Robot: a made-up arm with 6 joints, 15 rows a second.
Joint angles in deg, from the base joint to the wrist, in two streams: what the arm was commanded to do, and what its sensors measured. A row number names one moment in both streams.
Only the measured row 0 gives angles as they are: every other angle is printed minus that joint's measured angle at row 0.
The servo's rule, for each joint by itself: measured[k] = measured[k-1] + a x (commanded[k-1-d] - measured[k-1]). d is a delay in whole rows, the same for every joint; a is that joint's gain. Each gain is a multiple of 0.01, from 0.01 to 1. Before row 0 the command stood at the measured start. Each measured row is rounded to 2 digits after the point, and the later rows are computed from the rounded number. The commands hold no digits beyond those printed.
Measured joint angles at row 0:
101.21, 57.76, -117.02, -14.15, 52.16, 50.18
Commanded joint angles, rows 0 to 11:
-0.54, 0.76, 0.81, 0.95, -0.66, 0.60
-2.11, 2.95, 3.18, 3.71, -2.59, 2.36
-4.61, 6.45, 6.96, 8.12, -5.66, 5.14
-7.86, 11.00, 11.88, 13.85, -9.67, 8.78
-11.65, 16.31, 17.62, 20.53, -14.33, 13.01
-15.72, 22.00, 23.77, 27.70, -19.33, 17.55
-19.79, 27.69, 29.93, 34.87, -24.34, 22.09
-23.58, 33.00, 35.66, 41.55, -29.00, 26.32
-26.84, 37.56, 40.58, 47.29, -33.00, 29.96
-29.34, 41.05, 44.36, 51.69, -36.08, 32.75
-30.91, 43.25, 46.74, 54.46, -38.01, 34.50
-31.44, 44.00, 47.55, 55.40, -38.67, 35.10
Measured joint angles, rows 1 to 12:
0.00, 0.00, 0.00, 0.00, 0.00, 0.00
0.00, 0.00, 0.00, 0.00, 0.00, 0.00
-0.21, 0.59, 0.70, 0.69, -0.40, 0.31
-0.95, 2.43, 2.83, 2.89, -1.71, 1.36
-2.38, 5.57, 6.38, 6.71, -4.08, 3.29
-4.52, 9.81, 11.11, 11.92, -7.43, 6.09
-7.30, 14.88, 16.71, 18.21, -11.57, 9.62
-10.58, 20.43, 22.78, 25.14, -16.23, 13.66
-14.17, 26.09, 28.93, 32.24, -21.10, 17.96
-17.84, 31.48, 34.72, 39.04, -25.84, 22.22
-21.35, 36.22, 39.76, 45.06, -30.14, 26.17
-24.47, 39.99, 43.72, 49.90, -33.70, 29.53
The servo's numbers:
d 2
a 0.39 0.78 0.86 0.73 0.60 0.51

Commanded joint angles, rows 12 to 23:
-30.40, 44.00, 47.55, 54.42, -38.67, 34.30
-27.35, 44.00, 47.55, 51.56, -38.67, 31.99
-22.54, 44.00, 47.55, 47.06, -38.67, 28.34
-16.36, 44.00, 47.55, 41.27, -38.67, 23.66
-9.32, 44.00, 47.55, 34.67, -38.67, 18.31
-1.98, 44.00, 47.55, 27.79, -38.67, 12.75
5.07, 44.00, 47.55, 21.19, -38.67, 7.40
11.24, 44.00, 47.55, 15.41, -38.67, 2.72
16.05, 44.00, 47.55, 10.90, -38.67, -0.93
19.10, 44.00, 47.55, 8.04, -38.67, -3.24
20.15, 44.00, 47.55, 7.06, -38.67, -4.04
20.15, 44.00, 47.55, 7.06, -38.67, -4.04
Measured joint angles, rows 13 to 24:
-26.98, 42.53, 46.32, 53.23, -36.29, 32.06
-28.72, 43.68, 47.38, 54.81, -37.72, 33.61
-29.38, 43.93, 47.53, 54.53, -38.29, 33.96
-28.59, 43.98, 47.55, 52.36, -38.52, 32.96
-26.23, 44.00, 47.55, 48.49, -38.61, 30.60
-22.38, 44.00, 47.55, 43.22, -38.65, 27.06
-17.29, 44.00, 47.55, 36.98, -38.66, 22.60
-11.32, 44.00, 47.55, 30.27, -38.67, 17.58
-4.93, 44.00, 47.55, 23.64, -38.67, 12.39
1.38, 44.00, 47.55, 17.63, -38.67, 7.46
7.10, 44.00, 47.55, 12.72, -38.67, 3.18
11.78, 44.00, 47.55, 9.30, -38.67, -0.09

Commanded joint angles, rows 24 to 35:
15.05, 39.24, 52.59, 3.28, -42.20, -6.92
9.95, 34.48, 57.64, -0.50, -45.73, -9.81
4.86, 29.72, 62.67, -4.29, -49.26, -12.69
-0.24, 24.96, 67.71, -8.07, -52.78, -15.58
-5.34, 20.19, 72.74, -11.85, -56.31, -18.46
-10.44, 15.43, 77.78, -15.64, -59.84, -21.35
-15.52, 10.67, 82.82, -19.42, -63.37, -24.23
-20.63, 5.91, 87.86, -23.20, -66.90, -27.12
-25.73, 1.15, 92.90, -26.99, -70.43, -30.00
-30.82, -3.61, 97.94, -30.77, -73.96, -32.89
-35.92, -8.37, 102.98, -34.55, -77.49, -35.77
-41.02, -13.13, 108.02, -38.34, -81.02, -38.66
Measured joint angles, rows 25 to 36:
15.04, 44.00, 47.55, 7.66, -38.67, -2.10
17.03, 44.00, 47.55, 7.22, -38.67, -3.09
16.26, 40.29, 51.88, 4.34, -40.79, -5.04
13.80, 35.76, 56.83, 0.81, -43.75, -7.47
10.31, 31.05, 61.85, -2.91, -47.06, -10.13
6.20, 26.30, 66.89, -6.68, -50.49, -12.91
1.70, 21.53, 71.92, -10.45, -53.98, -15.74
-3.03, 16.77, 76.96, -14.24, -57.50, -18.60
-7.90, 12.01, 82.00, -18.02, -61.02, -21.47
-12.86, 7.25, 87.04, -21.80, -64.55, -24.35
-17.88, 2.49, 92.08, -25.59, -68.08, -27.23
-22.93, -2.27, 97.12, -29.37, -71.61, -30.12

